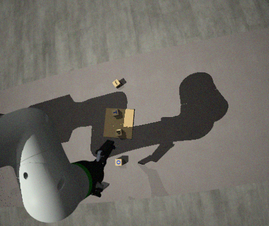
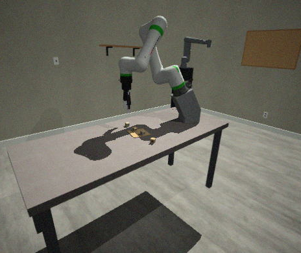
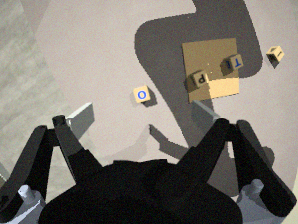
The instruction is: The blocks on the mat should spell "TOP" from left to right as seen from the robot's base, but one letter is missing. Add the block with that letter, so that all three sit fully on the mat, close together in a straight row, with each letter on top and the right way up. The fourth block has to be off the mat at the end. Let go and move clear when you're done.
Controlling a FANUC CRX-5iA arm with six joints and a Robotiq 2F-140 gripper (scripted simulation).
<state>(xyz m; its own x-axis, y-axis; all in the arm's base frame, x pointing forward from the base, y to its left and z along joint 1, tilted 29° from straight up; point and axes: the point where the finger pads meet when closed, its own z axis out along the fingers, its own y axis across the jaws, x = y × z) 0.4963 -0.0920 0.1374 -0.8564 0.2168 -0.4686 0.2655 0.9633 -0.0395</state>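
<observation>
The O block is 13 cm below my hand. The rest, counted from my hand: P block 13 cm to the left, 13 cm below, 1 cm ahead; mat 18 cm to the left, 15 cm below.
</observation>
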